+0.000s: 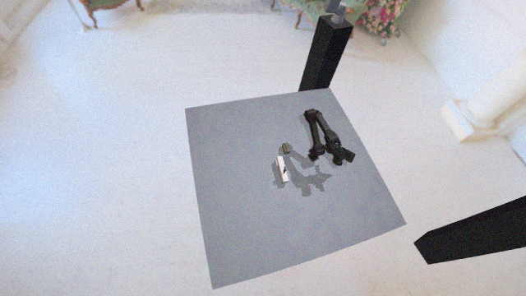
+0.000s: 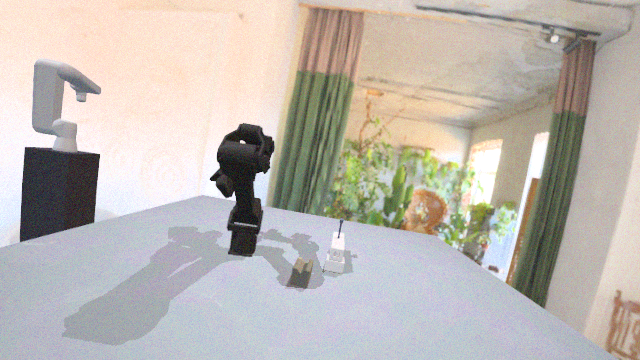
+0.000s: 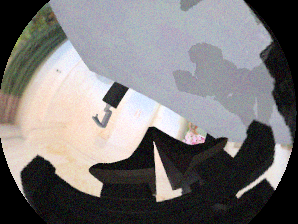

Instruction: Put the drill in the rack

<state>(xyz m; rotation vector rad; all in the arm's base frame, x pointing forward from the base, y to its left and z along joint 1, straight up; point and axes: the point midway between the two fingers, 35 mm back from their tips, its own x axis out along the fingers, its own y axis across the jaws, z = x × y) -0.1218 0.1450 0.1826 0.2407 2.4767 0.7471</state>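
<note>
The dark key lies 430 mm ahead of my gripper tip, 110 mm to the right of it and 80 mm below it. Also, from my gripper tip: rack (310 mm ahead, 290 mm to the right, 150 mm below); drill (420 mm ahead, 160 mm to the right, 120 mm below).
</note>
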